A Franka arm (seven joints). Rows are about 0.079 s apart.
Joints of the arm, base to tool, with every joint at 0 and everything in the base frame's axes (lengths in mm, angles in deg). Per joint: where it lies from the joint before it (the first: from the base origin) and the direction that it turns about. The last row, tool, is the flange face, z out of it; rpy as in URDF.
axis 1: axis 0 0 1 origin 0 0 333
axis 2: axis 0 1 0 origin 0 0 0
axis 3: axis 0 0 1 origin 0 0 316
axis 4: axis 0 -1 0 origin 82.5 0 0
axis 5: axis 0 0 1 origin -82.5 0 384
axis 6: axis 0 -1 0 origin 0 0 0
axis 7: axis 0 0 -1 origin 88 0 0
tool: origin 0 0 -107 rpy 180 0 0
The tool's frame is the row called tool.
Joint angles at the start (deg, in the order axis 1, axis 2, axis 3, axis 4, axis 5, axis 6, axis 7):
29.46, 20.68, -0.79, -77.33, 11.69, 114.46, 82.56
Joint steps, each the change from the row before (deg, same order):
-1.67, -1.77, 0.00, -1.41, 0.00, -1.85, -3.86
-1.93, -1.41, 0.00, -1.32, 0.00, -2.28, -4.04
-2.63, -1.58, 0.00, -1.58, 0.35, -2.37, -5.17
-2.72, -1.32, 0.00, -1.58, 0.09, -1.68, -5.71
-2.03, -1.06, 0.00, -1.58, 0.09, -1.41, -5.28
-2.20, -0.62, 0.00, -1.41, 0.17, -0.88, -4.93
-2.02, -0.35, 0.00, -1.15, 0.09, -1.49, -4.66
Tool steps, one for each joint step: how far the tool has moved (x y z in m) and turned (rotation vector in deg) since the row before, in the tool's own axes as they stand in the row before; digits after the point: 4 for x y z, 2 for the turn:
0.0171, 0.0092, -0.0114, -1.22, 0.19, -2.33
0.0197, 0.0117, -0.0073, -1.86, 0.00, -2.21
0.0255, 0.0161, -0.0083, -1.80, -0.41, -2.52
0.0257, 0.0177, -0.0062, -1.40, -0.23, -3.00
0.0173, 0.0165, -0.0018, -1.40, -0.56, -3.17
0.0189, 0.0171, 0.0009, -1.03, -0.60, -2.58
0.0158, 0.0175, 0.0031, -1.48, -1.10, -2.50

